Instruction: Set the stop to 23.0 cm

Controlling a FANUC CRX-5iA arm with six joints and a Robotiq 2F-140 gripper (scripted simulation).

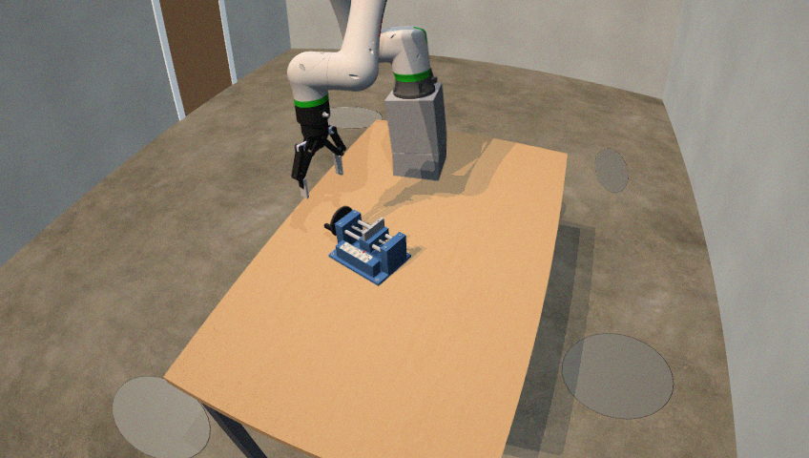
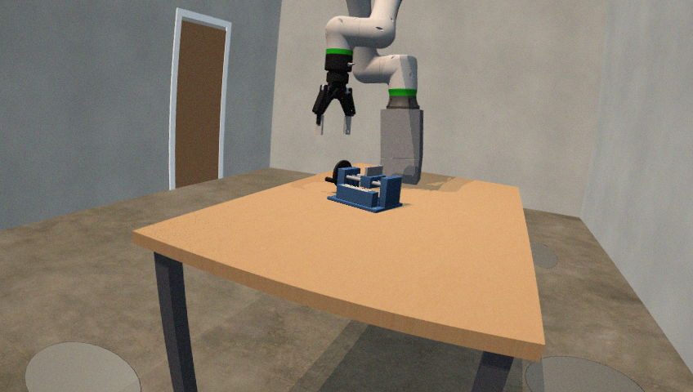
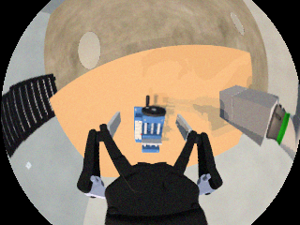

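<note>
The black handwheel is 20 mm to the left of my hand and 160 mm below it. Round my hand: grey stop plate (40 mm ahead, 160 mm to the left, 130 mm below).
</note>
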